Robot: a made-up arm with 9 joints. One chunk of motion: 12 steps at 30 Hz.
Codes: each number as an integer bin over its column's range. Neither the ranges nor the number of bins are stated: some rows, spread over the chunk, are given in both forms.
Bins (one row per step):
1: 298 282 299 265 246 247
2: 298 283 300 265 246 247
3: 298 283 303 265 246 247
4: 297 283 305 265 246 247
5: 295 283 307 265 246 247
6: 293 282 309 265 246 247
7: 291 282 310 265 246 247
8: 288 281 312 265 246 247
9: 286 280 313 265 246 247
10: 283 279 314 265 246 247
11: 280 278 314 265 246 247
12: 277 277 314 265 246 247
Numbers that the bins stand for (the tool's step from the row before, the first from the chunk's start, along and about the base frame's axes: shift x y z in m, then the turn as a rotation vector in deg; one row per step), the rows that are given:
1: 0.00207 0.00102 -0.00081 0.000 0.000 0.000
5: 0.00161 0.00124 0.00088 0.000 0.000 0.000
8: 0.00052 0.00079 0.00194 0.000 0.000 0.000
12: -0.00118 -0.00012 0.00236 0.000 0.000 0.000
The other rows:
2: 0.00207 0.00124 -0.00059 0.000 0.000 0.000
3: 0.00207 0.00124 0.00004 0.000 0.000 0.000
4: 0.00192 0.00124 0.00046 0.000 0.000 0.000
6: 0.00130 0.00102 0.00131 0.000 0.000 0.000
7: 0.00099 0.00102 0.00152 0.000 0.000 0.000
9: 0.00022 0.00056 0.00215 0.000 0.000 0.000
10: -0.00025 0.00033 0.00236 0.000 0.000 0.000
11: -0.00071 0.00011 0.00236 0.000 0.000 0.000

